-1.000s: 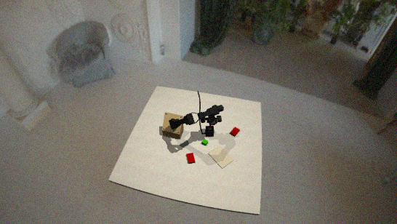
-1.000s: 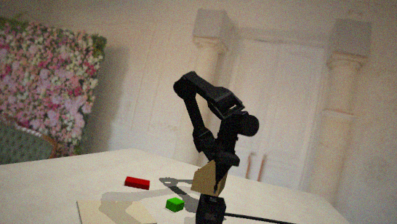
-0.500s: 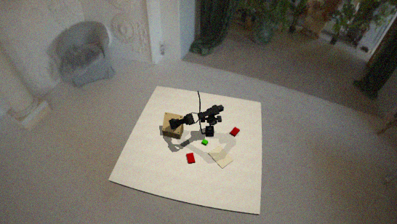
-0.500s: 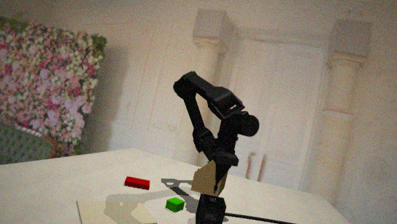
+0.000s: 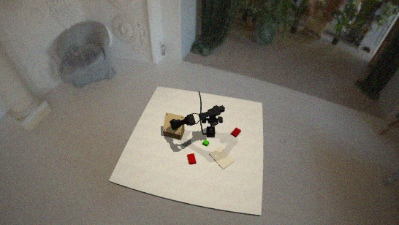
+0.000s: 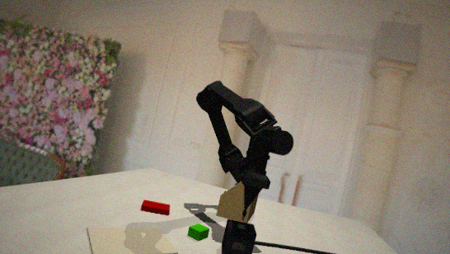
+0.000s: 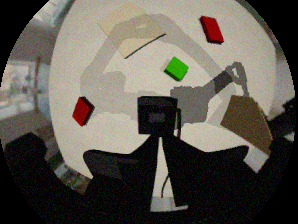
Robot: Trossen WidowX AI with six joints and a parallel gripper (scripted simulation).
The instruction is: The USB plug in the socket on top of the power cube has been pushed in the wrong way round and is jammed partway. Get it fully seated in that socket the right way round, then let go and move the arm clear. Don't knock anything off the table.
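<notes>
The dark USB plug is 2 cm below my gripper tip. From my gripper tip the other things lie so: flat beige plate: 23 cm to the right, 16 cm ahead, 13 cm below; green block: 12 cm to the right, 12 cm below, 2 cm behind.
</notes>
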